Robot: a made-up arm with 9 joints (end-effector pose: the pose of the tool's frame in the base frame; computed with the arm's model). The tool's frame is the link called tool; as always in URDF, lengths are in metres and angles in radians. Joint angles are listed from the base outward.
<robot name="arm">
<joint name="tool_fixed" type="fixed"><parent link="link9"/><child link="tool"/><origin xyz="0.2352 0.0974 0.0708" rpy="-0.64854 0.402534 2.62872"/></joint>
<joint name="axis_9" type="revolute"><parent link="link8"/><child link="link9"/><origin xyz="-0.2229 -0.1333 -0.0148" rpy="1.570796 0 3.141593"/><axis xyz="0 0 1"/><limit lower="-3.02" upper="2.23"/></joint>
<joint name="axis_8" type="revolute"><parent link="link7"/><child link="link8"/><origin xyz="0.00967 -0.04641 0.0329" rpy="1.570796 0 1.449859"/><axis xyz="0 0 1"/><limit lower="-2.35" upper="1.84"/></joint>
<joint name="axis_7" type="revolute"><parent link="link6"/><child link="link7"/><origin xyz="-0.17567 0.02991 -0.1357" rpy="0 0 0"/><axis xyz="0 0 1"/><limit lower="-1.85" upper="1.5"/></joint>
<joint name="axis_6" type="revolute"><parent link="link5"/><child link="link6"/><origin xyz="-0.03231 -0.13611 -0.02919" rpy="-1.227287 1.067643 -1.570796"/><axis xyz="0 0 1"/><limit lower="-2.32" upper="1.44"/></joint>
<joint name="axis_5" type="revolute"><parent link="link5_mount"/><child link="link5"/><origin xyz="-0.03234 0.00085 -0.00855" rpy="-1.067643 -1.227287 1.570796"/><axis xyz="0 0 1"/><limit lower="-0.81" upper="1.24"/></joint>
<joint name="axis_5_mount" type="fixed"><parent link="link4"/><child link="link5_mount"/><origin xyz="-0.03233 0.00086 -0.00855" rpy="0 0 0"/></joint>
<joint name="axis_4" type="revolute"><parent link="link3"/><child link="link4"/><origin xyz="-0.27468 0.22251 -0.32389" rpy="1.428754 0.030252 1.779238"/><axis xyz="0 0 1"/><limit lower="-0.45" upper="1.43"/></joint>
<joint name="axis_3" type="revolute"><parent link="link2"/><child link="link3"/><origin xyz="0.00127 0.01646 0.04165" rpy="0.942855 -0.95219 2.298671"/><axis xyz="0 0 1"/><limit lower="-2.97" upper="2.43"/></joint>
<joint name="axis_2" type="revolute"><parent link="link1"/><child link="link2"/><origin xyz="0.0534 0.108 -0.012" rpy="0.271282 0.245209 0.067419"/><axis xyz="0 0 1"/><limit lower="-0.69" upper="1.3"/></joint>
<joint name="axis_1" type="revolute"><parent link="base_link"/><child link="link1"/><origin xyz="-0.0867 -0.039 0.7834" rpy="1.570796 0 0"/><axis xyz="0 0 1"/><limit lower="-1.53" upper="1.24"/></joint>
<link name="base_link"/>
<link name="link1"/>
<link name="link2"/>
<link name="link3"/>
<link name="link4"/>
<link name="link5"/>
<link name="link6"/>
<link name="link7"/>
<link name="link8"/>
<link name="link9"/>
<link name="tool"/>
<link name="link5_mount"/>
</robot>
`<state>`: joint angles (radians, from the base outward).
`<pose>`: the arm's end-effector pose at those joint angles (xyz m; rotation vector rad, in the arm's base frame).
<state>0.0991 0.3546 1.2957 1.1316 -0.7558 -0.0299 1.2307 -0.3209 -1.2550</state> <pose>-0.5412 0.7231 1.0984 2.4898 -0.9688 0.9762</pose>
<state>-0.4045 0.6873 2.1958 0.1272 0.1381 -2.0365 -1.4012 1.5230 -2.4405</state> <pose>-0.5240 0.2770 1.4213 -0.6636 1.6330 -2.2777</pose>
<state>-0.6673 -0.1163 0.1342 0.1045 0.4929 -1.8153 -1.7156 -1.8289 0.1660</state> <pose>-0.0893 -0.0356 0.7386 -1.2361 -0.7380 1.2641</pose>
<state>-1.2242 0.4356 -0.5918 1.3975 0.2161 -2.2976 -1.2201 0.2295 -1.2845</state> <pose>0.0323 0.2539 0.2470 0.2432 -0.5645 1.7112</pose>
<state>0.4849 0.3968 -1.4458 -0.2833 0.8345 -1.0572 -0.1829 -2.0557 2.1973</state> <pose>-0.1158 -0.0827 0.4167 1.4963 -0.1406 0.4719</pose>
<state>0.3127 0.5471 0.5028 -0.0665 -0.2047 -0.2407 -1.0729 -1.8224 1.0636</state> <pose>-0.3415 0.2395 0.4427 -1.6411 -0.3386 -2.4654</pose>
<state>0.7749 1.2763 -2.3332 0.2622 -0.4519 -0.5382 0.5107 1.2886 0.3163</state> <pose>0.5884 -0.4529 0.5878 0.0666 -2.5176 -1.8571</pose>
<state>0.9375 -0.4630 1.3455 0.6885 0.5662 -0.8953 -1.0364 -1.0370 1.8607</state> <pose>-0.7098 0.1999 0.7184 1.9081 -0.3292 2.0270</pose>
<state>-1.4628 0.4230 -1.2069 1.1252 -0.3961 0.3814 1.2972 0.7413 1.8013</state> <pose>-0.5040 0.0916 0.7879 0.4157 -2.3518 1.1707</pose>
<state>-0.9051 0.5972 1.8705 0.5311 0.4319 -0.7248 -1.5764 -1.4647 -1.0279</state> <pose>-0.0300 -0.0872 0.8852 0.2242 -1.5975 -2.4547</pose>
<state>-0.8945 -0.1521 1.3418 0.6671 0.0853 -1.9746 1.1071 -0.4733 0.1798</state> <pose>-0.3425 0.3391 1.3218 2.4103 0.9237 0.3937</pose>
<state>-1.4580 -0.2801 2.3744 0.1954 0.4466 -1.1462 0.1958 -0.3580 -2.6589</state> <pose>0.4203 -0.3066 1.0432 -0.0320 -1.7619 -1.2529</pose>
